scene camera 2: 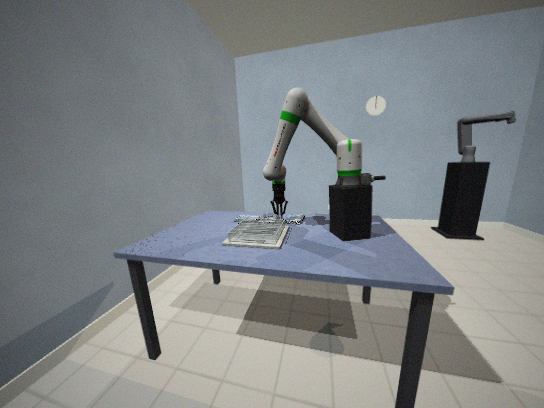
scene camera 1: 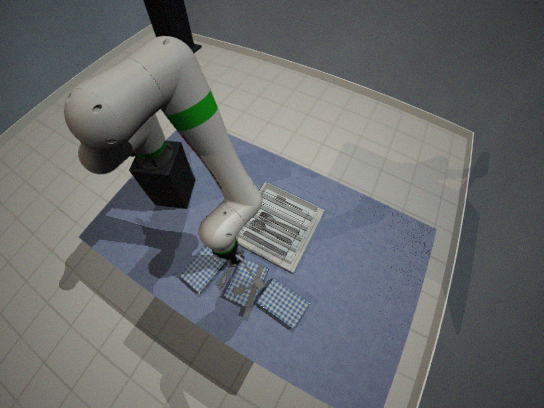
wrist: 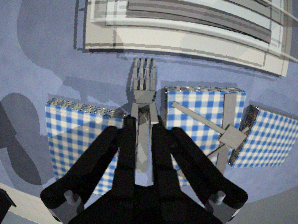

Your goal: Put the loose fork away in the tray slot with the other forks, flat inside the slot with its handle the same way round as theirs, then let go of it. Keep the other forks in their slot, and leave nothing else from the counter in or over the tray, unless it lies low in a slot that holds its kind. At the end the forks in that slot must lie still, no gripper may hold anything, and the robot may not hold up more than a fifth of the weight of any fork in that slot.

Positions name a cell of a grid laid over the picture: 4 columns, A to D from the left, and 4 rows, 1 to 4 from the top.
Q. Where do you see a fork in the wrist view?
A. At B2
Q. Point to a white cutlery tray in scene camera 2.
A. At B3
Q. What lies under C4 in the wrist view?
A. The gripper.
